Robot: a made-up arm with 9 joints. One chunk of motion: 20 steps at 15 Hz.
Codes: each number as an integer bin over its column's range. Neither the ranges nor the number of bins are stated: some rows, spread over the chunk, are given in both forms.
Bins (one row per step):
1: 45 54 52 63 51 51
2: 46 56 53 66 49 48
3: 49 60 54 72 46 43
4: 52 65 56 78 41 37
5: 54 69 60 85 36 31
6: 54 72 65 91 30 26
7: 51 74 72 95 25 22
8: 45 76 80 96 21 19
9: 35 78 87 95 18 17
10: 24 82 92 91 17 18
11: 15 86 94 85 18 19
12: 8 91 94 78 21 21
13: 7 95 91 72 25 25
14: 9 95 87 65 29 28
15: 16 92 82 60 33 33
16: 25 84 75 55 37 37
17: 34 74 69 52 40 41
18: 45 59 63 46 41 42
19: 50 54 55 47 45 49
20: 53 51 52 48 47 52
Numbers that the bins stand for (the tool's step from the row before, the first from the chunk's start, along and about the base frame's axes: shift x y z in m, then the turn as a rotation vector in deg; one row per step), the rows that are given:
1: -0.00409 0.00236 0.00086 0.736 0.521 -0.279
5: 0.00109 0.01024 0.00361 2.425 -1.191 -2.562
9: -0.00985 0.01497 0.01288 3.193 -3.245 -4.160
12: -0.02539 0.02180 0.01528 1.888 -2.903 -3.703
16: -0.01561 0.01812 0.00876 0.122 -1.077 -1.877
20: 0.00052 0.00079 0.00086 -0.415 0.065 -0.165
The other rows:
2: -0.00352 0.00341 0.00120 0.967 0.293 -0.621
3: -0.00179 0.00552 0.00155 1.427 -0.049 -1.192
4: -0.00006 0.00814 0.00223 1.888 -0.620 -1.877
6: 0.00109 0.01182 0.00532 2.886 -1.876 -3.132
7: -0.00064 0.01287 0.00773 3.193 -2.446 -3.589
8: -0.00409 0.01392 0.01047 3.270 -2.903 -3.931
10: -0.01618 0.01707 0.01460 2.886 -3.360 -4.045
11: -0.02136 0.01917 0.01528 2.425 -3.245 -3.931
13: -0.02597 0.02390 0.01425 1.427 -2.446 -3.246
14: -0.02482 0.02390 0.01288 0.890 -1.990 -2.904
15: -0.02079 0.02232 0.01116 0.506 -1.533 -2.333
17: -0.01042 0.01287 0.00670 -0.108 -0.734 -1.420
18: -0.00409 0.00499 0.00464 -0.569 -0.620 -1.306
19: -0.00121 0.00236 0.00189 -0.492 -0.164 -0.507

